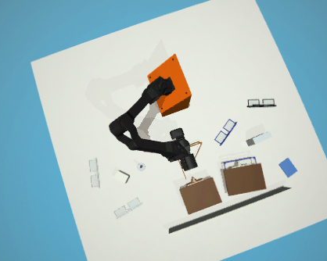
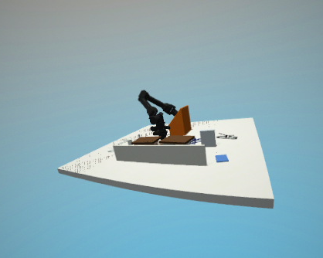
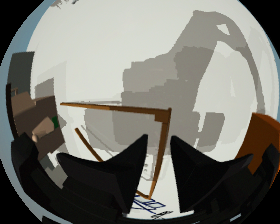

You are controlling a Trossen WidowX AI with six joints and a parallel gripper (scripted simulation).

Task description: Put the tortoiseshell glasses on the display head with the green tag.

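My gripper tip is 32 cm to the left of the white cube, 2 cm short of it and 1 cm below it. Also, from my gripper tip: long grey wall (35 cm ahead, 10 cm to the left, 4 cm above); then grey-white block (37 cm to the left, 9 cm ahead, 4 cm above); then blue card (46 cm to the left, 28 cm ahead, 2 cm below).
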